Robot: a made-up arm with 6 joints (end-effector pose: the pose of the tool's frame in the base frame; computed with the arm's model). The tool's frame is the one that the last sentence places. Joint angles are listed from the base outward.
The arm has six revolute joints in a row. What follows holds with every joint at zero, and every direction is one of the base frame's.
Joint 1 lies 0.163 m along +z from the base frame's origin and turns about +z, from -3.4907 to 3.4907 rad.
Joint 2 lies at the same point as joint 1 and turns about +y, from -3.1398 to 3.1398 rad.
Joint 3 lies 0.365 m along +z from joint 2 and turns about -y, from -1.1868 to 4.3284 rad.
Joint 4 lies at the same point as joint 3 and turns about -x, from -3.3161 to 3.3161 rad.
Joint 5 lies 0.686 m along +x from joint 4 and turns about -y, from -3.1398 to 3.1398 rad.
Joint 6 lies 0.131 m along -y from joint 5 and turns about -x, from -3.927 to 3.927 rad.
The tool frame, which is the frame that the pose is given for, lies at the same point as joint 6; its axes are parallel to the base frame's.
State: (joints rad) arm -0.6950 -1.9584 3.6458 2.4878 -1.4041 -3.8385
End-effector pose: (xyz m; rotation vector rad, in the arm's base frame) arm 0.2555 -0.0776 -0.3438 0.6459 -1.2134 -0.9015
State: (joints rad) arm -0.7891 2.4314 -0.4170 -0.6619 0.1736 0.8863
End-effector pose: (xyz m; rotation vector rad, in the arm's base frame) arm -0.3847 0.2409 -0.2349 0.8329 2.5462 0.0400
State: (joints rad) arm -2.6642 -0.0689 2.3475 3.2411 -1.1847 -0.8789
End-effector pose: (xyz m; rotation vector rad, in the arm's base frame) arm 0.5305 0.1277 0.9919 0.6877 0.5692 0.1682
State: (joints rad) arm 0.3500 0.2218 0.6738 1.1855 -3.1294 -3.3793
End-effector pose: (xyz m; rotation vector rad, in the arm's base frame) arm 0.6222 0.1747 0.9279 -0.8824 1.8596 2.3385
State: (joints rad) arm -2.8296 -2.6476 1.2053 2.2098 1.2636 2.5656
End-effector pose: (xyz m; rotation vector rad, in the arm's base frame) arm 0.6179 0.1172 -0.6859 -1.8869 0.4053 -0.6238
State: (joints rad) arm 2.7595 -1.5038 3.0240 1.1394 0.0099 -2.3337
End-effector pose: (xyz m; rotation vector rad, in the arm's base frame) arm 0.3666 -0.0883 -0.5088 -1.3323 1.1434 1.0459
